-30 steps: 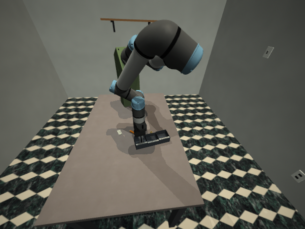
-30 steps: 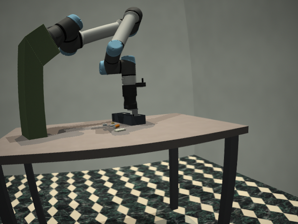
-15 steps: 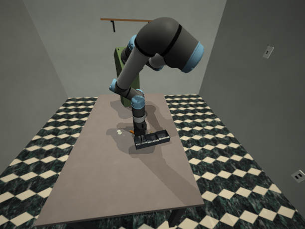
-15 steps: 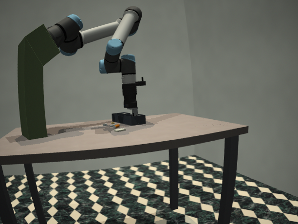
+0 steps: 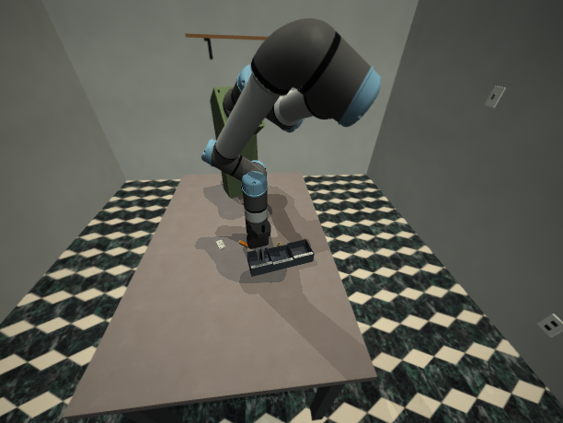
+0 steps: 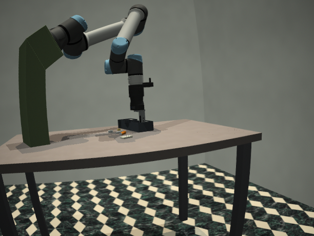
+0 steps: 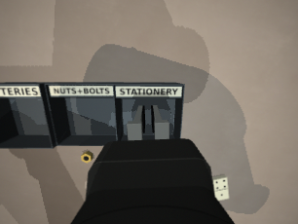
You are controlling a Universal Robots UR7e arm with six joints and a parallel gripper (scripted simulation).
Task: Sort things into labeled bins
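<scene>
Now: hand 8 cm to the right of the dark three-compartment bin row, 4 cm above it and 3 cm past it. The rest, counted from my hand: orange battery 11 cm behind, 8 cm to the right, 5 cm below; then grey bolt 12 cm behind, 5 cm below, 3 cm to the right; then brass nut 12 cm behind, 7 cm to the left, 5 cm below.
</scene>
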